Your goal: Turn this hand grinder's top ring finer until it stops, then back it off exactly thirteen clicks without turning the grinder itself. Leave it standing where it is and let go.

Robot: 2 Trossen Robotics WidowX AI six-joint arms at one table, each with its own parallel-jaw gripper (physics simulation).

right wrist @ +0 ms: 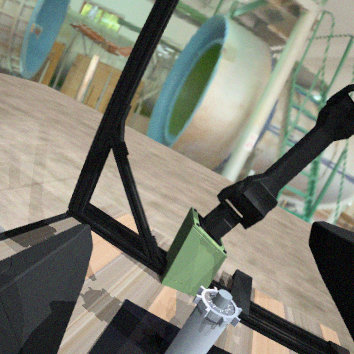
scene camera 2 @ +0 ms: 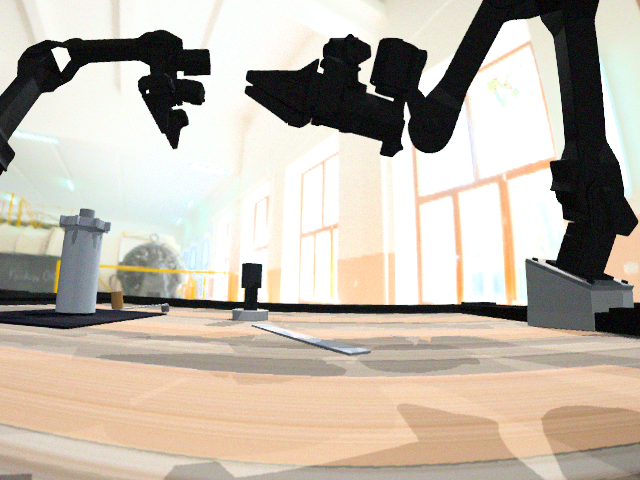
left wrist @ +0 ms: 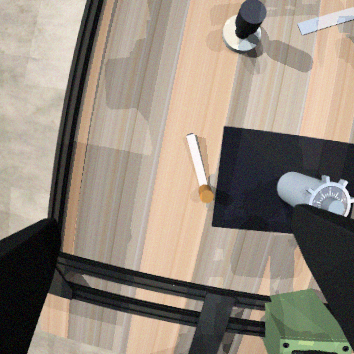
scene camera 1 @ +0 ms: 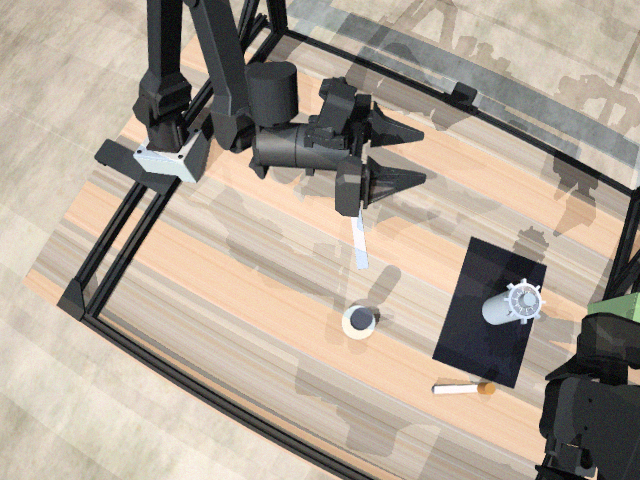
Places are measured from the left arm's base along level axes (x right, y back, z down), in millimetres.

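Pixels of known places: left gripper, fingertip midpoint: [scene camera 2: 169, 141] [left wrist: 177, 224] [scene camera 1: 543, 422]; right gripper, fingertip midpoint: [right wrist: 202, 235] [scene camera 2: 245, 83] [scene camera 1: 424, 156]; left arm's base, link origin: [right wrist: 208, 230]; right arm's base, link origin: [scene camera 2: 578, 271] [scene camera 1: 168, 141].
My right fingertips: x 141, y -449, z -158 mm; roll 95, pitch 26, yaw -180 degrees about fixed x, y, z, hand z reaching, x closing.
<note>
Ahead of a thing's pixels: the offset from my right fingertips to its top centre.
The pale grey hand grinder {dx -128, dy +207, dz +144 mm} [scene camera 1: 497, 311] [scene camera 2: 78, 273] [left wrist: 295, 189] [right wrist: 197, 332] stands upright on the black mat {dx -128, dy +205, dz +289 mm} [scene camera 1: 460, 325] [scene camera 2: 31, 317] [left wrist: 250, 160] [right wrist: 130, 330]. Its lugged top ring {dx -128, dy +207, dz +159 mm} [scene camera 1: 513, 299] [scene camera 2: 85, 222] [right wrist: 215, 315] surrounds a marked dial and a central knob. My left gripper [scene camera 2: 174, 145] [left wrist: 177, 224] is open and empty, high above the table; one finger partly covers the grinder's top in the left wrist view. In scene camera 1 its fingertips cannot be made out. My right gripper [scene camera 1: 423, 157] [scene camera 2: 247, 83] is open and empty, raised away from the grinder.
A black-handled tool with a round pale base {dx -183, dy -38, dz +202 mm} [scene camera 1: 360, 318] [scene camera 2: 251, 279] [left wrist: 250, 17] stands upright. A pale strip {dx +17, dy -69, dz +290 mm} [scene camera 1: 359, 242] [scene camera 2: 310, 338] lies nearby. A white stick with an orange end {dx -273, dy +158, dz +257 mm} [scene camera 1: 457, 389] [left wrist: 197, 160] lies beside the mat. A black frame [scene camera 1: 206, 397] borders the table.
</note>
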